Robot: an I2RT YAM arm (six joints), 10 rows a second.
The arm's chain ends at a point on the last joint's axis. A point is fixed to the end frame.
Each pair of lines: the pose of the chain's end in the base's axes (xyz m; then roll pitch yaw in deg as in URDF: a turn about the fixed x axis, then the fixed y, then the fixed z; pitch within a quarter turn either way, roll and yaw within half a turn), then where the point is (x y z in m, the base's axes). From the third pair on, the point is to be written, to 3 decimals.
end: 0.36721, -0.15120, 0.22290, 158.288, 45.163, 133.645
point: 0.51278 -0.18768 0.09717
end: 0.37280, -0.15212, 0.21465, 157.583, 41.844, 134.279
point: 0.51464 -0.17961 0.08253
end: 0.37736, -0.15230, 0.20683, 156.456, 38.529, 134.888
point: 0.516 -0.170 0.069
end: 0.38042, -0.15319, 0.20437, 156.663, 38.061, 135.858
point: 0.518 -0.168 0.066
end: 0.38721, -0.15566, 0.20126, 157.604, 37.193, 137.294
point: 0.522 -0.168 0.060
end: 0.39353, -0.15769, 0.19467, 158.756, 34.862, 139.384
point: 0.523 -0.165 0.048
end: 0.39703, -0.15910, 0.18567, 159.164, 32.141, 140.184
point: 0.520 -0.161 0.034
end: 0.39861, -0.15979, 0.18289, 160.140, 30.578, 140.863
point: 0.517 -0.160 0.027
